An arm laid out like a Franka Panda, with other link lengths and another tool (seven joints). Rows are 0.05 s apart.
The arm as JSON. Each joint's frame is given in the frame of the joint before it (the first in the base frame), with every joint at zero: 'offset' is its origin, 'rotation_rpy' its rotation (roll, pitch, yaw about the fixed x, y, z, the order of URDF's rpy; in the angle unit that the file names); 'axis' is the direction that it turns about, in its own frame. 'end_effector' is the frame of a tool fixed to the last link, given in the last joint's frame.
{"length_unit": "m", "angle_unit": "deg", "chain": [
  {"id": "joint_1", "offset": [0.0, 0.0, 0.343], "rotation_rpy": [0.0, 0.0, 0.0], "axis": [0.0, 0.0, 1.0]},
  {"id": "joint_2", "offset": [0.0, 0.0, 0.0], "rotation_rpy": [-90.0, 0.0, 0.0], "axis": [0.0, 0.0, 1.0]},
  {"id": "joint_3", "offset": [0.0, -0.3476, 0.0], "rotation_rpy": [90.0, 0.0, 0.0], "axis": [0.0, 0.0, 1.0]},
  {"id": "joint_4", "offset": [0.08, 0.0, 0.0], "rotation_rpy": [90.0, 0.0, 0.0], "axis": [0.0, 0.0, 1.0]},
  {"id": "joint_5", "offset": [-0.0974, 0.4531, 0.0], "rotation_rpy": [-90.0, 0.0, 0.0], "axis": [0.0, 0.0, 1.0]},
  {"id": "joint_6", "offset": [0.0, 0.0, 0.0], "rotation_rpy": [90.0, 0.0, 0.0], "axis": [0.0, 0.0, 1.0]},
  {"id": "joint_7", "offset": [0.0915, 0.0, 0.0], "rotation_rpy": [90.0, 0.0, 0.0], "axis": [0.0, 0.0, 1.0]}
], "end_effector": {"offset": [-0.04, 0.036, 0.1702], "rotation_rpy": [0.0, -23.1, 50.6]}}
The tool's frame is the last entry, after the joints.
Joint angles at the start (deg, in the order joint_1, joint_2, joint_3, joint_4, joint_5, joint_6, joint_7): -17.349, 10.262, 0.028, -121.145, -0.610, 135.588, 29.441
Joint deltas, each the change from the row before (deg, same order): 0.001, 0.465, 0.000, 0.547, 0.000, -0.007, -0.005; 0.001, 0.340, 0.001, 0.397, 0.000, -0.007, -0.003; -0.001, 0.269, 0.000, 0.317, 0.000, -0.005, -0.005; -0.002, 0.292, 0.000, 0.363, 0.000, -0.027, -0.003; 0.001, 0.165, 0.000, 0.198, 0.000, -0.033, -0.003; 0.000, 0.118, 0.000, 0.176, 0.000, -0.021, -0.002; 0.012, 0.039, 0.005, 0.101, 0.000, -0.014, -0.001; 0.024, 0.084, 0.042, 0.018, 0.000, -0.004, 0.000; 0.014, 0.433, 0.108, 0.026, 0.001, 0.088, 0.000; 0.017, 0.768, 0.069, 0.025, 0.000, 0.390, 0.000; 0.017, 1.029, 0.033, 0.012, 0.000, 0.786, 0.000; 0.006, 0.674, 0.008, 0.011, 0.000, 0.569, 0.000; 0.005, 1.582, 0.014, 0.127, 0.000, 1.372, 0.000; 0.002, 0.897, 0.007, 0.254, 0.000, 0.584, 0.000; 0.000, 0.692, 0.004, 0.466, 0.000, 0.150, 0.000; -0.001, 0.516, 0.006, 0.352, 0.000, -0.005, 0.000
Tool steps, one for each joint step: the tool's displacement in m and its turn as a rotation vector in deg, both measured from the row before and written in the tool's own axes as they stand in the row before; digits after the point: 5 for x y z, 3 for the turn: 0.00080, -0.00310, 0.00046, 0.066, 0.013, -0.034; 0.00058, -0.00224, 0.00038, 0.044, 0.009, -0.023; 0.00049, -0.00178, 0.00028, 0.037, 0.008, -0.020; 0.00050, -0.00200, 0.00018, 0.040, 0.008, -0.017; 0.00027, -0.00103, 0.00018, -0.001, 0.000, -0.003; 0.00015, -0.00099, -0.00013, 0.033, 0.007, -0.016; -0.00019, -0.00066, -0.00028, 0.037, 0.006, -0.035; -0.00035, -0.00010, 0.00096, -0.086, -0.026, -0.034; 0.00041, 0.00015, 0.00449, -0.329, -0.091, 0.010; 0.00206, 0.00005, 0.00740, -0.349, -0.090, 0.053; 0.00347, -0.00032, 0.00961, -0.226, -0.063, 0.037; 0.00245, -0.00028, 0.00616, -0.090, -0.027, 0.020; 0.00571, -0.00124, 0.01368, -0.081, -0.038, 0.007; 0.00294, -0.00138, 0.00665, -0.056, -0.022, 0.011; 0.00185, -0.00222, 0.00347, -0.069, -0.020, 0.025; 0.00133, -0.00133, 0.00268, -0.154, -0.035, 0.061
